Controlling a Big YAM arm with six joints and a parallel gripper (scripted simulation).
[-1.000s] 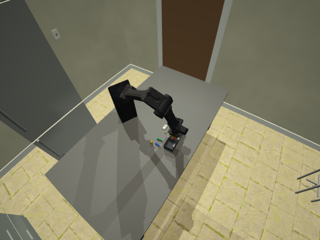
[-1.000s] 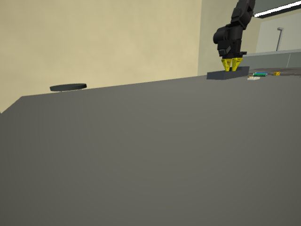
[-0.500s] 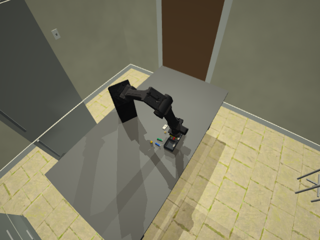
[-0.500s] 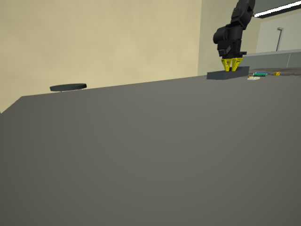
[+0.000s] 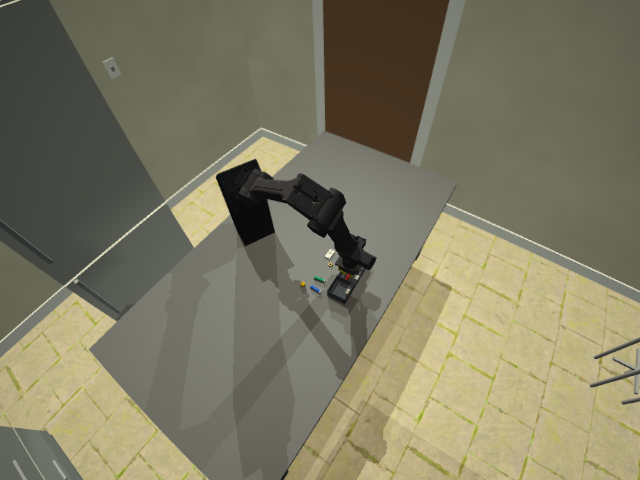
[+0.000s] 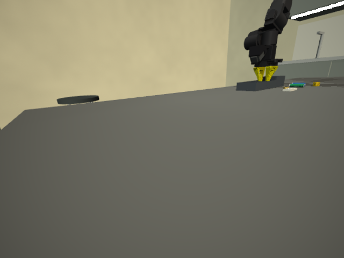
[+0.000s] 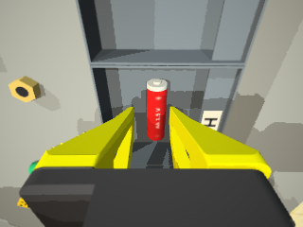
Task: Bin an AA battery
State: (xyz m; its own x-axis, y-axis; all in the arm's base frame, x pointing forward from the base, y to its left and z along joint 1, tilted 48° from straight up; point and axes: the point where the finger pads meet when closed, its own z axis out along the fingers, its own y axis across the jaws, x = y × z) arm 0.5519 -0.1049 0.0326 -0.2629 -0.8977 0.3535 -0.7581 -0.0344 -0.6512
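Now: the dark bin 1 cm ahead of my hand. Round my hand: red AA battery (1 cm below); then brass nut (9 cm behind, 4 cm to the left, 2 cm below); then green battery (12 cm behind, 4 cm to the right, 2 cm below).
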